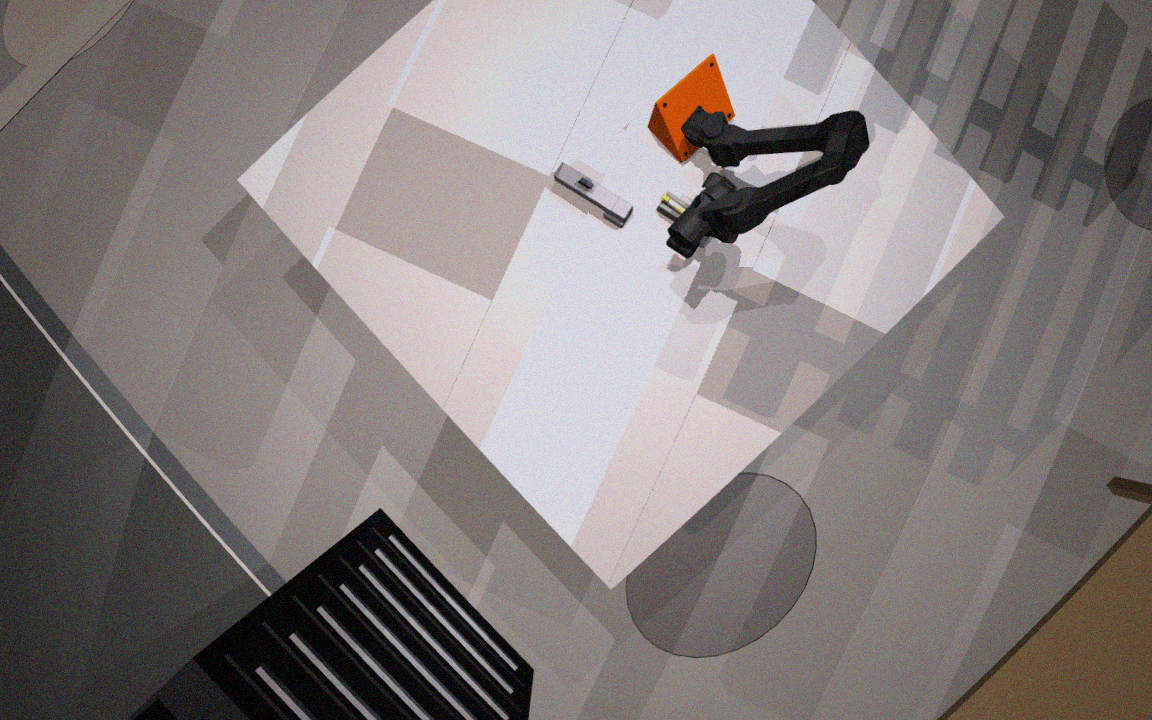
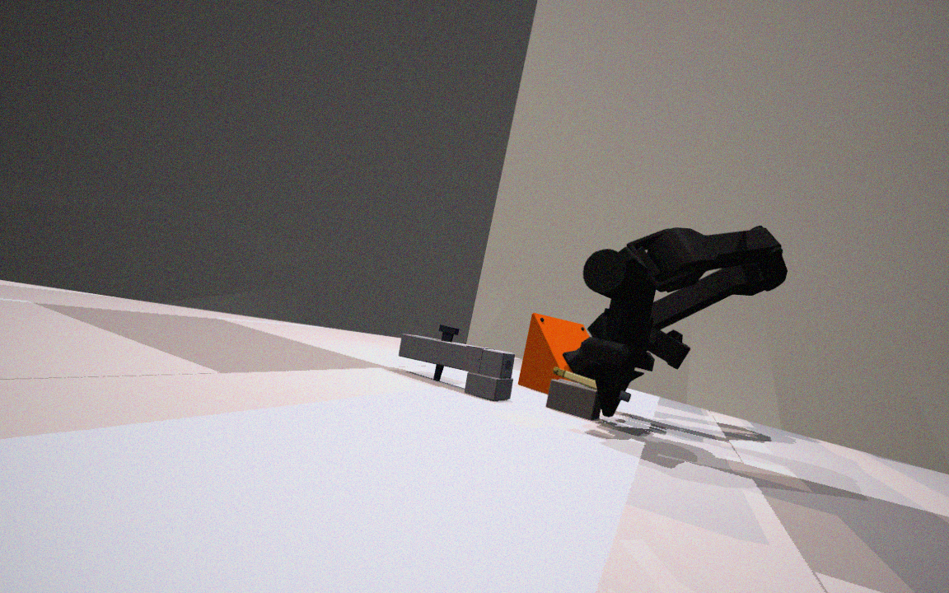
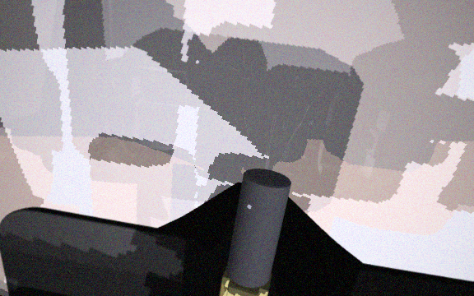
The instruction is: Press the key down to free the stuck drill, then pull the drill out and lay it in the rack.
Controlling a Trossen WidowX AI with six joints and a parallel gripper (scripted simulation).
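Right now the drill is 40 mm to the right of my gripper tip and 40 mm above it. From my gripper tip the other things lie so: dark key 100 mm ahead, 230 mm to the right, 40 mm above; then long grey holder 100 mm ahead, 210 mm to the right, 30 mm above; then grey rack 50 mm to the right, 10 mm above.
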